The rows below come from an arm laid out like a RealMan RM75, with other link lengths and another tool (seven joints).
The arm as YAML. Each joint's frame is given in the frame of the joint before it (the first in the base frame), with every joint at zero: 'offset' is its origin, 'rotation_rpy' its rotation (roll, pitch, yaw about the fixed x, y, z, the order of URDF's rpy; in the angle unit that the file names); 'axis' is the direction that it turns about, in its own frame. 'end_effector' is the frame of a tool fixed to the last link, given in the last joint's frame.
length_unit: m
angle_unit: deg
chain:
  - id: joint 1
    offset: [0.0, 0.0, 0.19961]
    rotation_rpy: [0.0, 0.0, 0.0]
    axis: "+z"
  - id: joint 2
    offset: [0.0, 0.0, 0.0]
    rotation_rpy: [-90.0, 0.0, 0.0]
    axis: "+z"
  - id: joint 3
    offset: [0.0, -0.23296, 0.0]
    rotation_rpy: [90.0, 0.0, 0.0]
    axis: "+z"
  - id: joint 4
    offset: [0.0, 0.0, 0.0]
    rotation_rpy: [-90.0, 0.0, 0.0]
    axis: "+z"
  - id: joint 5
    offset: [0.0, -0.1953, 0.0]
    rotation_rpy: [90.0, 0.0, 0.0]
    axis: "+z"
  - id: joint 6
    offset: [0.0, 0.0, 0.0]
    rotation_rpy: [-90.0, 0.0, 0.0]
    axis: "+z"
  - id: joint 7
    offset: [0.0, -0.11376, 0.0]
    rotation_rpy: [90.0, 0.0, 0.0]
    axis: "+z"
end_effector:
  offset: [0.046, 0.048, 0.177]
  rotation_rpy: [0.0, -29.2, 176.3]
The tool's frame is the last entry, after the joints.
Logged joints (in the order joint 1, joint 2, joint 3, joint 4, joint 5, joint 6, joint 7), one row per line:
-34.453 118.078 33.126 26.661 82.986 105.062 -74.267
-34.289 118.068 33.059 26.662 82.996 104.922 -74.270
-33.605 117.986 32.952 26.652 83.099 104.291 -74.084
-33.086 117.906 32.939 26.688 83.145 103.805 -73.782
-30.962 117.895 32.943 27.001 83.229 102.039 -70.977
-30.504 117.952 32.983 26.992 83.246 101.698 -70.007
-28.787 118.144 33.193 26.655 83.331 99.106 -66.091
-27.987 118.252 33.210 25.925 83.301 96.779 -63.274
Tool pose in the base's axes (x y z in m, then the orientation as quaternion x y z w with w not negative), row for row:
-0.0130 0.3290 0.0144 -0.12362 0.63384 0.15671 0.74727
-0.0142 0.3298 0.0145 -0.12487 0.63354 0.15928 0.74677
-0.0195 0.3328 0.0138 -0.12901 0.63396 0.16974 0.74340
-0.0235 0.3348 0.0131 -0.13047 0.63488 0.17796 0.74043
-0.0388 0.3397 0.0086 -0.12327 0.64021 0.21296 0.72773
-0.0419 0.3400 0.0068 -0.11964 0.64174 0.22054 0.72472
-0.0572 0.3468 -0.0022 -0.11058 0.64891 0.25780 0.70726
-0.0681 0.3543 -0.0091 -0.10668 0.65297 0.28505 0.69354
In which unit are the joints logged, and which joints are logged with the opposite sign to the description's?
The joints are logged in degrees. Opposite sign: joint 2.
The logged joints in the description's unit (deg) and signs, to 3 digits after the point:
-34.453 -118.078 33.126 26.661 82.986 105.062 -74.267
-34.289 -118.068 33.059 26.662 82.996 104.922 -74.270
-33.605 -117.986 32.952 26.652 83.099 104.291 -74.084
-33.086 -117.906 32.939 26.688 83.145 103.805 -73.782
-30.962 -117.895 32.943 27.001 83.229 102.039 -70.977
-30.504 -117.952 32.983 26.992 83.246 101.698 -70.007
-28.787 -118.144 33.193 26.655 83.331 99.106 -66.091
-27.987 -118.252 33.210 25.925 83.301 96.779 -63.274

